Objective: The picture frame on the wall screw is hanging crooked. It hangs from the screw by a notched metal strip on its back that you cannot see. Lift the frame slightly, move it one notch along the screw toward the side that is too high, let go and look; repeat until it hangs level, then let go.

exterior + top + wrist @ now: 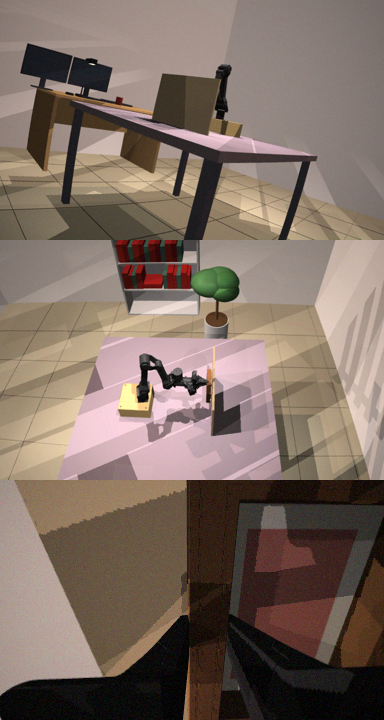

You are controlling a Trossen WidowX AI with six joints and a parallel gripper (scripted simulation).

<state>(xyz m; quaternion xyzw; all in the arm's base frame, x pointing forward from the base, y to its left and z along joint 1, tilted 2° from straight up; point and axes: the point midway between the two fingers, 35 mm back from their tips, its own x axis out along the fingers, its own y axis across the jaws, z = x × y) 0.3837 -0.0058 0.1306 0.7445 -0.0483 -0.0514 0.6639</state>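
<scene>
The picture frame lies 5 cm below my gripper tip, 1 cm to the left of it and 1 cm ahead of it. Also, from my gripper tip: wooden wall board: 7 cm below, 2 cm ahead, 1 cm to the right.
</scene>
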